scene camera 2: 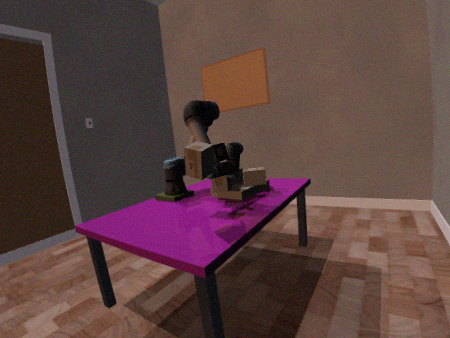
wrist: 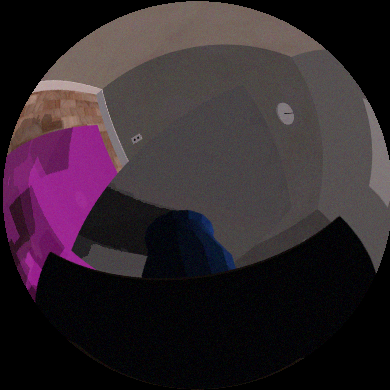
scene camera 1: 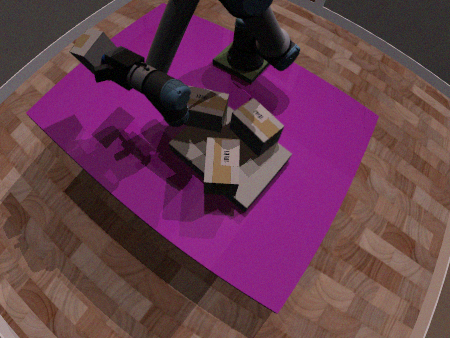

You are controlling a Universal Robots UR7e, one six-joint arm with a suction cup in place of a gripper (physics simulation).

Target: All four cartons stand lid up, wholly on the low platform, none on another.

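Frame: origin at the arm's base, x left, y up, z ahead, level; metres.
Where they show: end effector, tool point: [wrist: 186, 224] [scene camera 1: 103, 56]; arm's base, origin of the base link: [scene camera 2: 175, 192] [scene camera 1: 245, 58].
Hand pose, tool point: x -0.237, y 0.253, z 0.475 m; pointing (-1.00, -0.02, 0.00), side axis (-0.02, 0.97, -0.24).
Things, the pixels of their top centre, and the offset from my tool point. Level surfaces: height alone.
- low grey platform, middle of its top: [scene camera 1: 231, 147] [scene camera 2: 240, 184] dx +0.430, dy -0.234, dz -0.077 m
- third carton, middle of its top: [scene camera 1: 204, 100] [scene camera 2: 221, 174] dx +0.292, dy -0.141, dz -0.121 m
- magenta table, its level: dy -0.282 m
My gripper [scene camera 1: 104, 64] [scene camera 2: 213, 164], a suction cup that shows blue in the wrist view [wrist: 185, 245], holds a carton [scene camera 1: 94, 49] [scene camera 2: 199, 161] [wrist: 215, 165] high above the table, tilted, its taped, labelled side facing sideways. The low grey platform [scene camera 1: 265, 172] [scene camera 2: 240, 195] bears three cartons, labels and tape up. One carton [scene camera 1: 222, 160] [scene camera 2: 254, 176] stands at the front and overhangs the platform's edge. Another carton [scene camera 1: 257, 122] stands at the back right; whether it overhangs is unclear. The third carton [scene camera 1: 209, 107] stands at the back left, partly hidden by the arm.
The magenta table [scene camera 1: 310, 200] [scene camera 2: 165, 225] surrounds the platform. The arm's base stands on a green plate [scene camera 1: 220, 62] [scene camera 2: 162, 196] behind the cartons. The arm's blue wrist joint [scene camera 1: 175, 100] hangs close by the back left carton. Dark shadows fall across the table's left part.
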